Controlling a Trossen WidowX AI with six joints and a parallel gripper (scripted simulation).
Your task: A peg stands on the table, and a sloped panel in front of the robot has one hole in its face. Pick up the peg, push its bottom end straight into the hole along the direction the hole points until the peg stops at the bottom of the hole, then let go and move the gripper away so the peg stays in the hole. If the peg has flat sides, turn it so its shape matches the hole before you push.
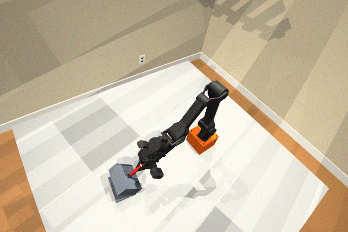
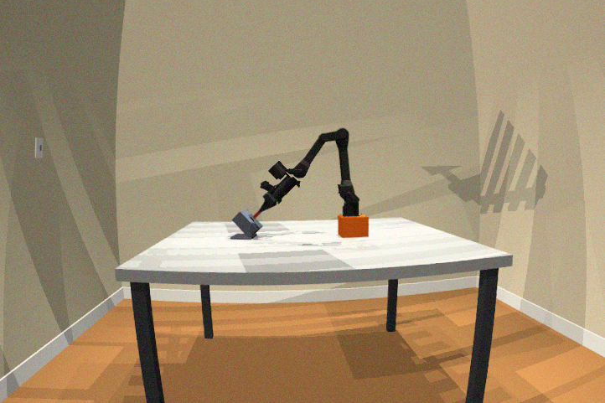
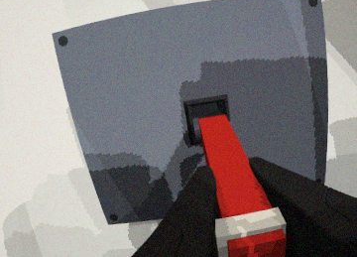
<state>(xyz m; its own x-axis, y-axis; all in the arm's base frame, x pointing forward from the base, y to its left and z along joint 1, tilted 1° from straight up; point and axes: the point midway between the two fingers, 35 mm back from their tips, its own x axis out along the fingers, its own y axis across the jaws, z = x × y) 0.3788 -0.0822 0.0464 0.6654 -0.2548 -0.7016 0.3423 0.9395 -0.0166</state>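
Now: gripper tip 50 mm short of the grey sloped panel, 50 mm above it and 20 mm to the left of it. From my gripper tip the other things lie so: red flat-sided peg (10 mm behind, 10 mm above).
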